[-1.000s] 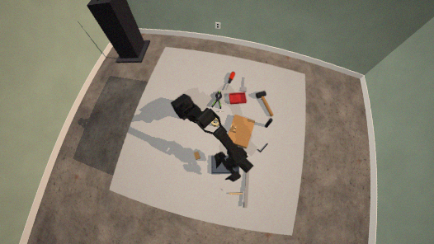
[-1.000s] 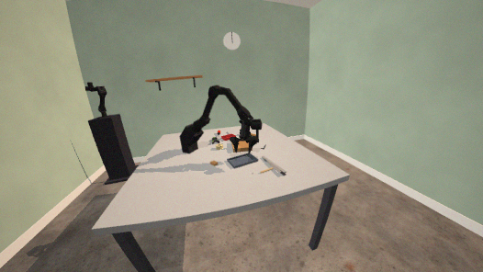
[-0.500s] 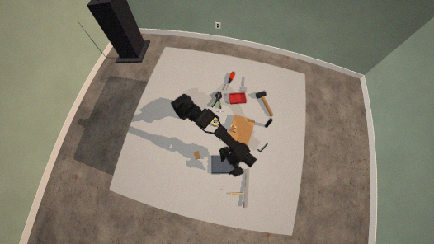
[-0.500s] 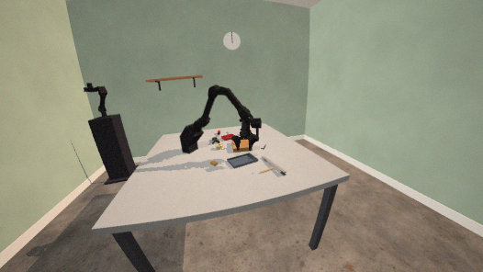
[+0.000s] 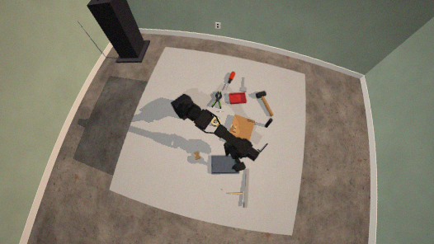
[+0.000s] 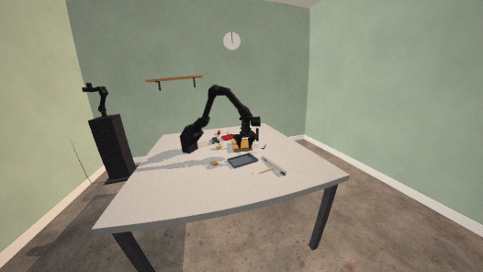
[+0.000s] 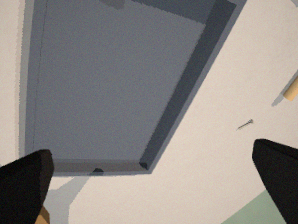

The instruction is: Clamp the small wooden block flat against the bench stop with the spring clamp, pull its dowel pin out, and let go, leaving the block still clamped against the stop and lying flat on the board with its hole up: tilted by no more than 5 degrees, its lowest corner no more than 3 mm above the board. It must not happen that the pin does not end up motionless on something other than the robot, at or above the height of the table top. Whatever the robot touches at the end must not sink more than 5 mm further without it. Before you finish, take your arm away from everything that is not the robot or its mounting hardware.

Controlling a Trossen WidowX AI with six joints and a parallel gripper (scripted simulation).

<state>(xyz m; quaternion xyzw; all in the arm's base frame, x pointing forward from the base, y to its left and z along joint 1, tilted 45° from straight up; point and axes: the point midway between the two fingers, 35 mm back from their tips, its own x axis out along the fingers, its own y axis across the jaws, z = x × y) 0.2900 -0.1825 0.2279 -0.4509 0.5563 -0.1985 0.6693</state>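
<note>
My hand is 10 mm short of the dowel pin, 220 mm to the right of it and 60 mm above it. Also, from my hand: small wooden block: 10 mm ahead, 220 mm to the left, 80 mm below; then pencil: 60 mm ahead, 200 mm to the right, 110 mm below; then grey tray: 30 mm behind, 20 mm to the right, 110 mm below.
</note>
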